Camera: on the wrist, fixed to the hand. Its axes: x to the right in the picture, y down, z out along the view.
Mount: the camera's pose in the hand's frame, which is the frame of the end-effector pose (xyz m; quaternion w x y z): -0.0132 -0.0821 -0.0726 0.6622 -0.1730 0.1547 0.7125
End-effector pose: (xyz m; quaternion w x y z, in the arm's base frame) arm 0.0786 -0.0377 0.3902 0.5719 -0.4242 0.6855 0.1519
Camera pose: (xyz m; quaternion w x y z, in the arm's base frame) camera 0.0929 -0.1314 0.4467 0.0910 0.0851 0.8184 0.5610
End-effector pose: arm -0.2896 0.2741 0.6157 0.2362 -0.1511 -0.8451 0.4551
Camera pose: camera -0.2428 0.2742 0.7157 0.0633 0.8135 0.4942 -0.3001
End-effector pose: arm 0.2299 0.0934 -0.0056 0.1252 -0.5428 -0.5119 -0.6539
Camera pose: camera 0.1336 0.0662 -0.0522 0.5341 -0.6447 0.1803 -0.5163
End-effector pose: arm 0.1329 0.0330 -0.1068 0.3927 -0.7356 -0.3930 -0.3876
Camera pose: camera 0.0363 -0.0033 -0.0676 0.4697 -0.7751 0.3917 -0.1587
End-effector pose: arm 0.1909 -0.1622 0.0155 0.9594 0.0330 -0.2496 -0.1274
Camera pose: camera 0.1964 -0.2380 -0.0645 0.7704 -0.3022 -0.0183 0.5611
